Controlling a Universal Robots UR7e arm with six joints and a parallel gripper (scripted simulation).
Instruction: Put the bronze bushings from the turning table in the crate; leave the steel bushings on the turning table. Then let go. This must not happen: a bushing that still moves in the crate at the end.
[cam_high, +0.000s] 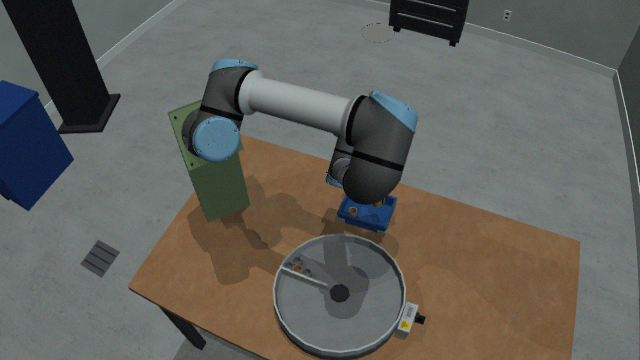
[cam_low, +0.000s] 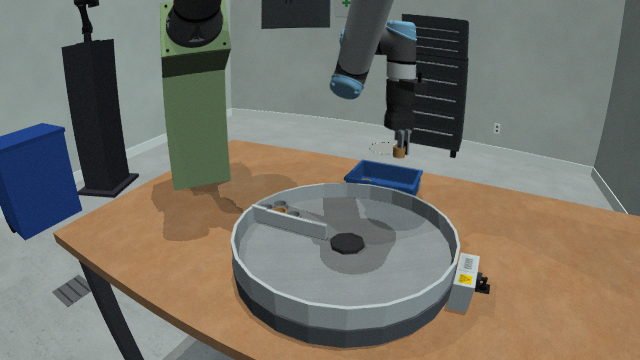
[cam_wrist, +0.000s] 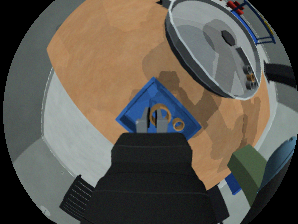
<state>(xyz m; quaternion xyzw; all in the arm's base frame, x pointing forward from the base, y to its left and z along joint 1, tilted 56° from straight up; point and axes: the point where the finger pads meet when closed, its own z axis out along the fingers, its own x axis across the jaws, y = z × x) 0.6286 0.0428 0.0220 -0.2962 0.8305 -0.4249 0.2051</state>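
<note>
The blue crate is 4 cm behind my hand, 4 cm to the left of it and 12 cm below it. Also, from my hand: grey turning table (14 cm behind, 32 cm to the right, 9 cm below).
</note>
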